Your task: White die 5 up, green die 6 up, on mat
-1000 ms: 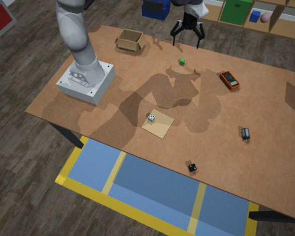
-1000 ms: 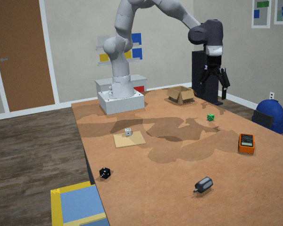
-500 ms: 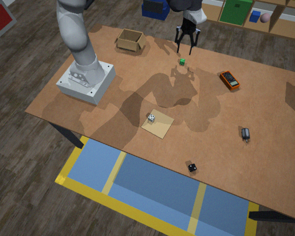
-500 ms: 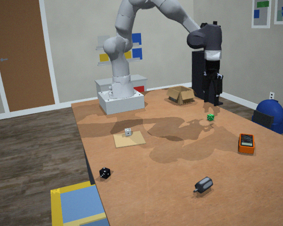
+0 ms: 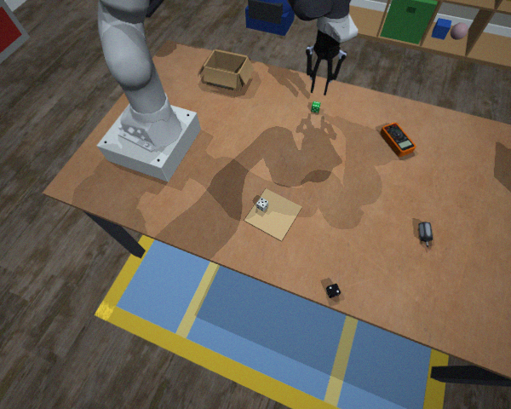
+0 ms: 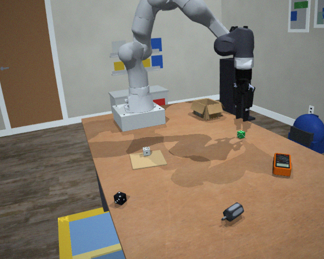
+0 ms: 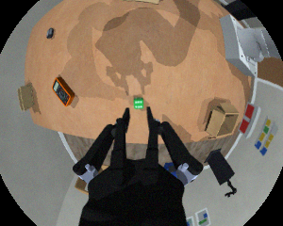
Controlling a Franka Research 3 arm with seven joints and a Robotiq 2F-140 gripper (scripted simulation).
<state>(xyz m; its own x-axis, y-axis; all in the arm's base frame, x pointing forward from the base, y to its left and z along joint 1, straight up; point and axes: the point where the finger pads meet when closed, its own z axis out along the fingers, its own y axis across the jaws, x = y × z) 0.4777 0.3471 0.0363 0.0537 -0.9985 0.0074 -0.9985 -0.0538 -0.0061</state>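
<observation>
My gripper is now 11 cm above the green die. Round my hand: orange multimeter: 32 cm ahead, 11 cm below, 7 cm to the right; then cardboard box: 40 cm behind, 8 cm below, 6 cm to the left; then white die: 48 cm to the right, 11 cm below, 6 cm behind.
</observation>
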